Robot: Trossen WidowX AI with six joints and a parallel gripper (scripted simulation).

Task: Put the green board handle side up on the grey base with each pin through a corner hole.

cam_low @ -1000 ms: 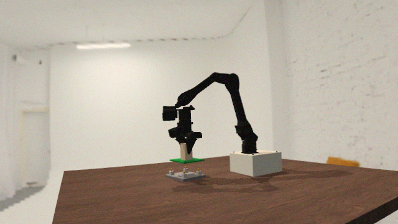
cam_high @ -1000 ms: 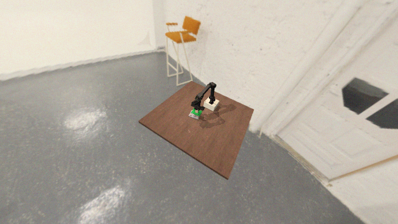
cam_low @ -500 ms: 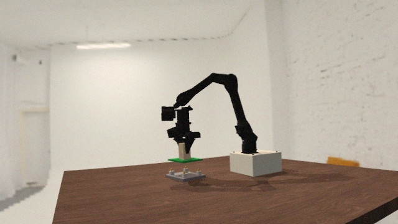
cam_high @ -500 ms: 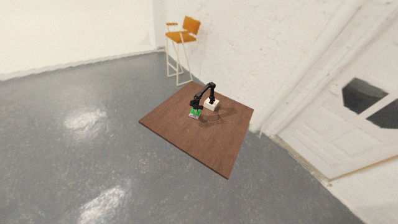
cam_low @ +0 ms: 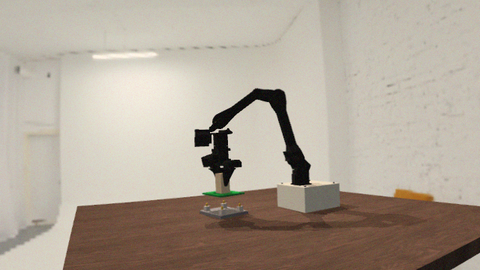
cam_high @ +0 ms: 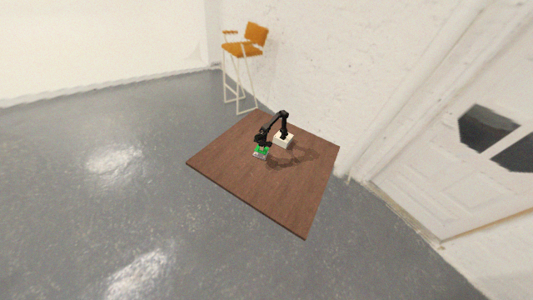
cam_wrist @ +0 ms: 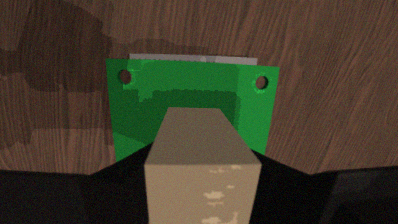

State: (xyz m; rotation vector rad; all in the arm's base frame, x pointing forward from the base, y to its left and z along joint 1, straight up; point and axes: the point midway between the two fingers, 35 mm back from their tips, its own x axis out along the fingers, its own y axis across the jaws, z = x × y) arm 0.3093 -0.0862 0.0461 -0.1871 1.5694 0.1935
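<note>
Right now the grey base is 100 mm below my gripper tip. From my gripper tip the other things lie so: green board (10 mm below).
</note>
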